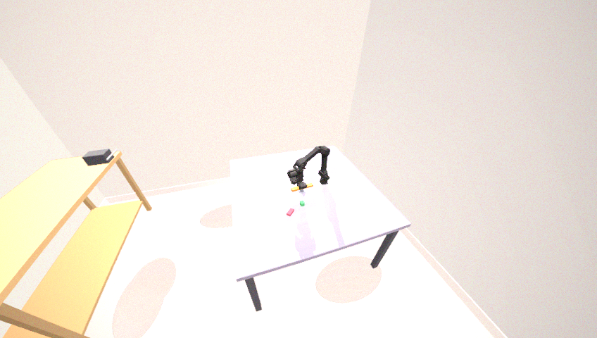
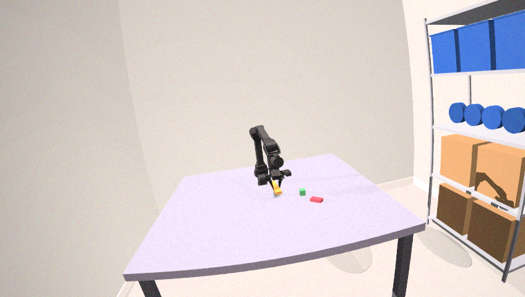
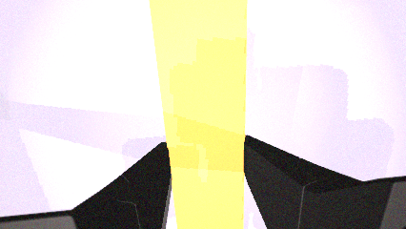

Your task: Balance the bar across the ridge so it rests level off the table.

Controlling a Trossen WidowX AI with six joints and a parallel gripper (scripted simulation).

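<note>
The bar lies 30 mm behind my gripper tip. The rest, counted from my gripper tip: red block (140 mm ahead, 200 mm to the left, 50 mm below); then green cube (20 mm ahead, 150 mm to the left, 40 mm below).
</note>
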